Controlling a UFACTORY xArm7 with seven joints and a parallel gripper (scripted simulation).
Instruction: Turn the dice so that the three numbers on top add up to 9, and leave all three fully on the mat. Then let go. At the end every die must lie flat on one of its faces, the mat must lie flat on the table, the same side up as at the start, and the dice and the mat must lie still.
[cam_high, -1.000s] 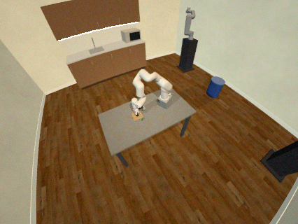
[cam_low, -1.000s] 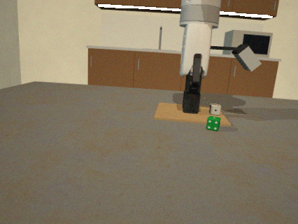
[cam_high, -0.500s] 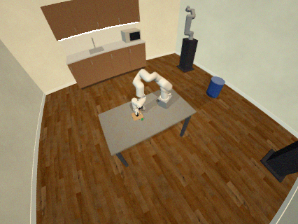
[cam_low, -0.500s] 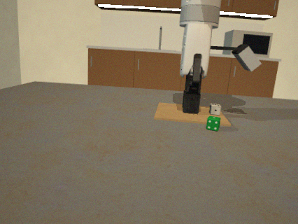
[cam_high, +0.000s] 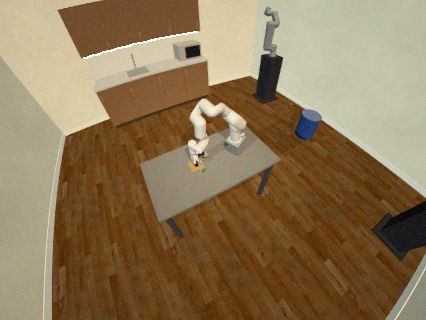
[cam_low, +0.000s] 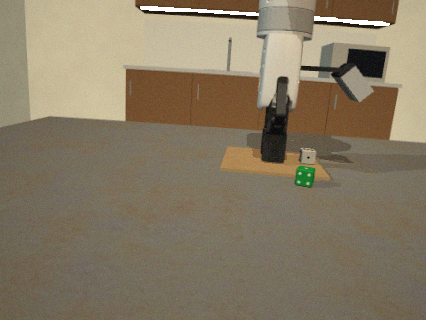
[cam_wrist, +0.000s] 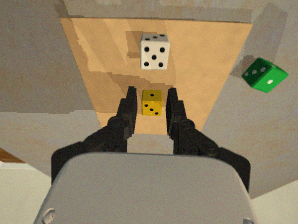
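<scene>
My gripper is now 10 mm above the yellow die. Round my hand: tan mat: 20 mm below; white die: 50 mm behind, 10 mm below; green die: 30 mm behind, 100 mm to the left, 20 mm below.
</scene>
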